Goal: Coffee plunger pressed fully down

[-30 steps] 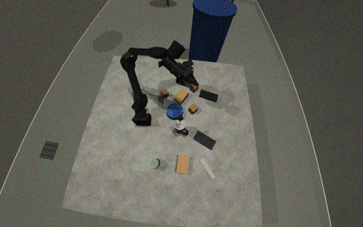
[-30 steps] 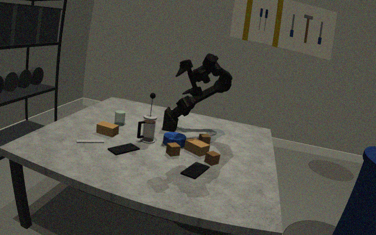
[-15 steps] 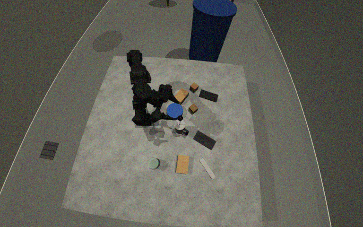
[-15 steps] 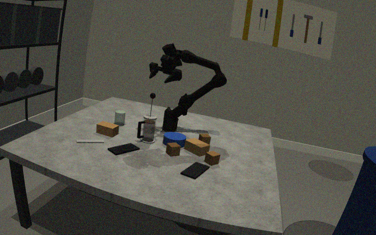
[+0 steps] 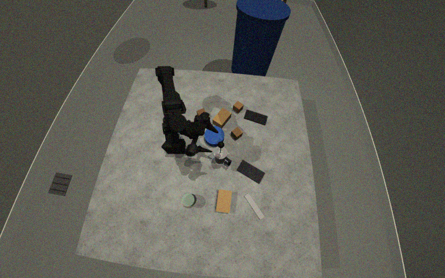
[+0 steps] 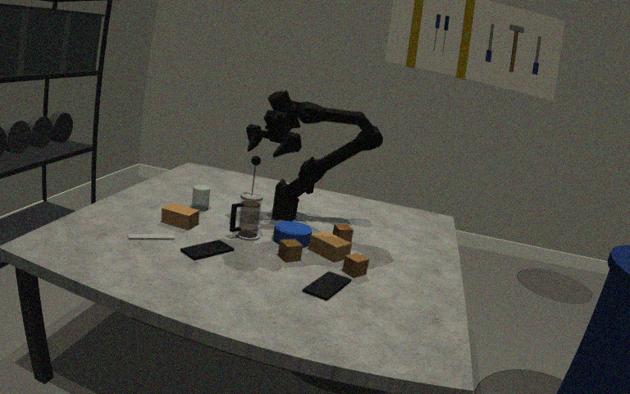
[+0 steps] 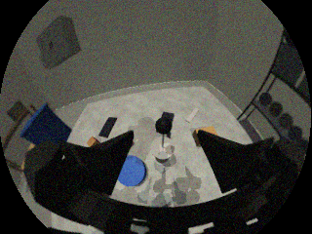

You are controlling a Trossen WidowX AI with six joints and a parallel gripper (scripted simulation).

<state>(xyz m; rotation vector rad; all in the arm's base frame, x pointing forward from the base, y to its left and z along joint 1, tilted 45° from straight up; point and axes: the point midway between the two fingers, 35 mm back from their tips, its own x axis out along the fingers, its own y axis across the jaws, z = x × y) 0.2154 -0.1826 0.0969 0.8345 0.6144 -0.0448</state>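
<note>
Now: the coffee press 4 cm ahead of my gripper tip, 2 cm to the right of it and 14 cm below it. Round my gripper tip: blue disc 1 cm behind, 13 cm to the left, 24 cm below; then pale cup 14 cm behind, 23 cm to the right, 23 cm below; then white strip 21 cm ahead, 27 cm to the right, 26 cm below.
</note>
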